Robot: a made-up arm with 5 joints.
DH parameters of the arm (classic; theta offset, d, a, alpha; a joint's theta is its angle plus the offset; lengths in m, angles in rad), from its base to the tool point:
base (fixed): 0 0 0.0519 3.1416
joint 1: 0 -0.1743 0.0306 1.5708
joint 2: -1.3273 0 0.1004 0
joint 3: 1.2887 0 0.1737 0
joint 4: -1.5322 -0.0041 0 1.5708
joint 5: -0.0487 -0.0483 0 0
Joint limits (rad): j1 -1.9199..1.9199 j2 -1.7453..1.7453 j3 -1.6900..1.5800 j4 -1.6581..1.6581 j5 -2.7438..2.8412
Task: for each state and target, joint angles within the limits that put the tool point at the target. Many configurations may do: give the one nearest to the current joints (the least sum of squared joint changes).
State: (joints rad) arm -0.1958 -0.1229 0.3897 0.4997 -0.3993
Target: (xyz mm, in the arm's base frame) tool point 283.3 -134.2 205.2
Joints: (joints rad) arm 0.5102 0.0447 0.2032 0.4032 -0.3993
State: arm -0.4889 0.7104 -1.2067 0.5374 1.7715
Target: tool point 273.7 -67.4 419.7
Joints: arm 0.2773 0.4385 -1.3930 0.4826 1.7715
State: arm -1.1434 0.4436 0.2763 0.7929 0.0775
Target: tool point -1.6 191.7 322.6
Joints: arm -1.8636 -0.5074 0.0753 1.0355 0.0775
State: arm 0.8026 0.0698 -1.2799 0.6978 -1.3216
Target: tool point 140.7 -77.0 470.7
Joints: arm 0.6794 -0.0495 -1.3267 0.8005 -1.3216
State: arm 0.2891 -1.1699 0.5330 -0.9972 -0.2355
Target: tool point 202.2 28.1 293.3
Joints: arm -0.2117 -1.0867 1.0665 -1.0347 -0.2355
